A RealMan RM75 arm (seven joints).
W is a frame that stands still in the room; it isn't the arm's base.
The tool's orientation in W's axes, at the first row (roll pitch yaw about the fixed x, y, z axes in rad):
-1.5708, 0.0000, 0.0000
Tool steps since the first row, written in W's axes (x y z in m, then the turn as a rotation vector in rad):
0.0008, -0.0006, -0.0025, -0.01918, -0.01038, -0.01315
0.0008, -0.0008, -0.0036, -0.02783, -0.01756, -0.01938
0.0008, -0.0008, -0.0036, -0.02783, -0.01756, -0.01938
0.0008, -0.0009, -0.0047, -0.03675, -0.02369, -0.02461
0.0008, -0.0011, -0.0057, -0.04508, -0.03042, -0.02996
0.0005, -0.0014, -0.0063, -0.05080, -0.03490, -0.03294
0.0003, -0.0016, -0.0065, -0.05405, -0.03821, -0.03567
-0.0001, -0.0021, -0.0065, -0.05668, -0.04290, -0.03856
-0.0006, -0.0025, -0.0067, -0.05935, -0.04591, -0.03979
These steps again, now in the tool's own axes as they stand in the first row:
0.0008, 0.0025, -0.0006, -0.01918, 0.01315, -0.01038
0.0008, 0.0036, -0.0008, -0.02783, 0.01938, -0.01756
0.0008, 0.0036, -0.0008, -0.02783, 0.01938, -0.01756
0.0008, 0.0047, -0.0009, -0.03675, 0.02461, -0.02369
0.0008, 0.0057, -0.0011, -0.04508, 0.02996, -0.03042
0.0005, 0.0063, -0.0014, -0.05080, 0.03294, -0.03490
0.0003, 0.0065, -0.0016, -0.05405, 0.03567, -0.03821
-0.0001, 0.0065, -0.0021, -0.05668, 0.03856, -0.04290
-0.0006, 0.0067, -0.0025, -0.05935, 0.03979, -0.04591

